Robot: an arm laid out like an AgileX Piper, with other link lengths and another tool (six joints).
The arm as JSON. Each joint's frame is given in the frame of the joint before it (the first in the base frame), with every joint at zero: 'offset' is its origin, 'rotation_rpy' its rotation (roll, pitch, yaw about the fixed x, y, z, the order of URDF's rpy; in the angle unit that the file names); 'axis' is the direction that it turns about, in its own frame. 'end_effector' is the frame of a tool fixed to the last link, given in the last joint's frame.
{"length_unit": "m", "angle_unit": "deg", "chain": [
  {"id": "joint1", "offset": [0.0, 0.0, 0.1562], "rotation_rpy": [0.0, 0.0, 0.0], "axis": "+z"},
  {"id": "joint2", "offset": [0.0, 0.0, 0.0], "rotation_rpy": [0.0, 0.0, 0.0], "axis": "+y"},
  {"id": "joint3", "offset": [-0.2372, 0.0, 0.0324], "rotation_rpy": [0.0, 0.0, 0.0], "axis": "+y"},
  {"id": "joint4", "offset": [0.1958, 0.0, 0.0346], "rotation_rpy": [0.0, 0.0, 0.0], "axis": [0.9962, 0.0, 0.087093]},
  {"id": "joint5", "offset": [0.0, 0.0, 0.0], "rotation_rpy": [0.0, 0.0, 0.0], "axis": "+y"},
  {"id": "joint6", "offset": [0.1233, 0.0, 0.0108], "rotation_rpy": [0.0, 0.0, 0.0], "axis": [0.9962, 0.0, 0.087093]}
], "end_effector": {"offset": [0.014, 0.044, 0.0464], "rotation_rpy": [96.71, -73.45, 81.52]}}
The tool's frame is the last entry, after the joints.
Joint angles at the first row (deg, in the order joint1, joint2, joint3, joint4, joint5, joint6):
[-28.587 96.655 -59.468 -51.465 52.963 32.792]
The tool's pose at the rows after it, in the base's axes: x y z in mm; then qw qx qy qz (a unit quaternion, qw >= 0):
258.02 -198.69 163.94 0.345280 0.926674 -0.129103 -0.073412
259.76 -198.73 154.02 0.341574 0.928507 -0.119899 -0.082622
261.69 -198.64 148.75 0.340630 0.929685 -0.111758 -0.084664
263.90 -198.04 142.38 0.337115 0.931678 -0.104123 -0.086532
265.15 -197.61 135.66 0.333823 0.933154 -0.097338 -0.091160
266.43 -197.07 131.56 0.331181 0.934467 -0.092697 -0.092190
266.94 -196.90 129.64 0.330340 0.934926 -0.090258 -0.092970
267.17 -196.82 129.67 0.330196 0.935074 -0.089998 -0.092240
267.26 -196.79 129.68 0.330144 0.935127 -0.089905 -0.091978
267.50 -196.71 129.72 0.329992 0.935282 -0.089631 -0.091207
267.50 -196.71 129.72 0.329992 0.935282 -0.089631 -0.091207
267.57 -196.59 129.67 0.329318 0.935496 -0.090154 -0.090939
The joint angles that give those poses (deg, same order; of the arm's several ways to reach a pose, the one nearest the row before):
[-28.586 99.086 -59.467 -51.663 52.515 32.883]
[-28.587 100.952 -59.466 -52.053 51.867 32.923]
[-28.588 102.002 -59.467 -52.549 51.084 32.923]
[-28.586 103.215 -59.469 -52.783 50.147 32.923]
[-28.587 104.458 -59.468 -53.020 49.528 32.923]
[-28.586 105.223 -59.466 -53.133 48.921 32.923]
[-28.587 105.587 -59.468 -53.247 48.668 32.922]
[-28.587 105.586 -59.467 -53.248 48.576 32.923]
[-28.585 105.587 -59.468 -53.247 48.544 32.924]
[-28.587 105.586 -59.467 -53.247 48.446 32.922]
[-28.587 105.586 -59.467 -53.247 48.446 32.922]
[-28.587 105.587 -59.470 -53.144 48.420 32.921]

